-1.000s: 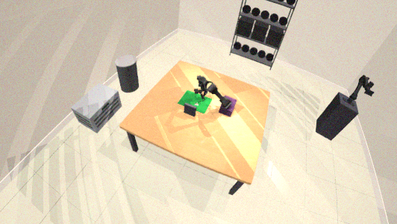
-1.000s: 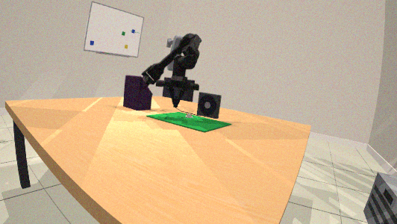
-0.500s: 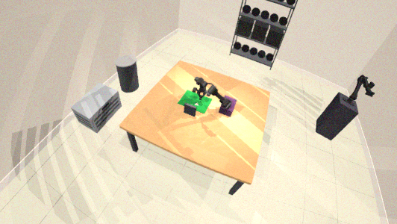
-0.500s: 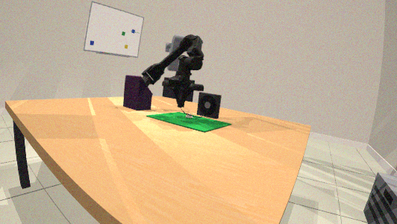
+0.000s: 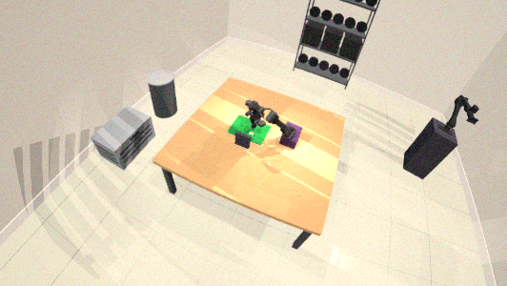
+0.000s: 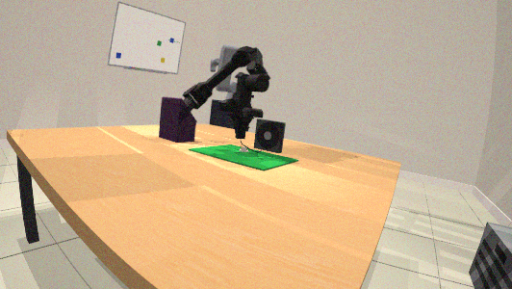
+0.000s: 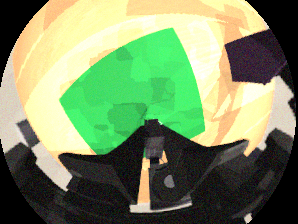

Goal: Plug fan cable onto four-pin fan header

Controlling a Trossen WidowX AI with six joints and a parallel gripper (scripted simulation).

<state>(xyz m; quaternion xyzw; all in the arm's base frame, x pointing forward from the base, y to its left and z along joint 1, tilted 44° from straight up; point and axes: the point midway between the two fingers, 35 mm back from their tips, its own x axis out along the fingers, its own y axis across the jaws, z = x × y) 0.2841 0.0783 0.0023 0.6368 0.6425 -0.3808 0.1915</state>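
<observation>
My gripper tip is now 40 mm short of the green board and 80 mm above it. The rest, counted from my gripper tip: black square fan 10 mm behind, 180 mm to the left; dark fan plug 10 mm to the left, 10 mm above.
</observation>
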